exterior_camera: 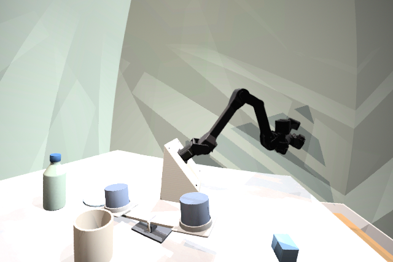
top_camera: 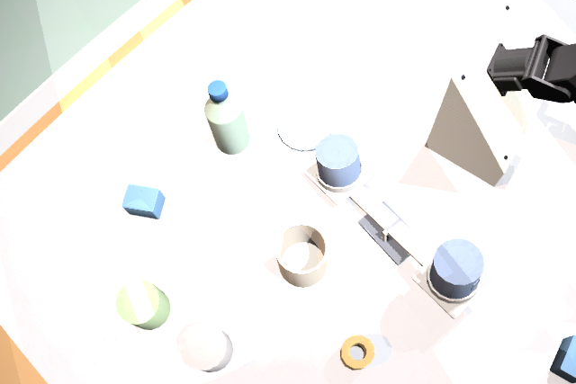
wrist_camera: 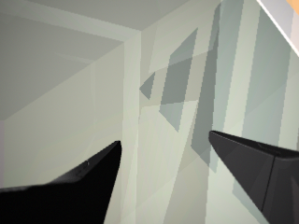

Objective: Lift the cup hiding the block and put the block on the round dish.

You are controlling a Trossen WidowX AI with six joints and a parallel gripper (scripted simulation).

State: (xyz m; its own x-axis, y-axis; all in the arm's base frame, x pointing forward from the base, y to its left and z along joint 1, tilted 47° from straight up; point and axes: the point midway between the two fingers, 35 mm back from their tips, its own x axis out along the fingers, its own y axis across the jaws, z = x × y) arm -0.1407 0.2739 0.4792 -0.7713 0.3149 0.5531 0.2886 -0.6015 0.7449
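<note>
My gripper tip is now 390 mm short of the small green block, 730 mm to the left of it and 260 mm above it. From my gripper tip the other things lie so: orange cylinder: 700 mm ahead, 400 mm to the right, 260 mm below; round dish: 340 mm ahead, 830 mm to the right, 300 mm below; beige cup: 560 mm ahead, 700 mm to the right, 260 mm below.
</note>
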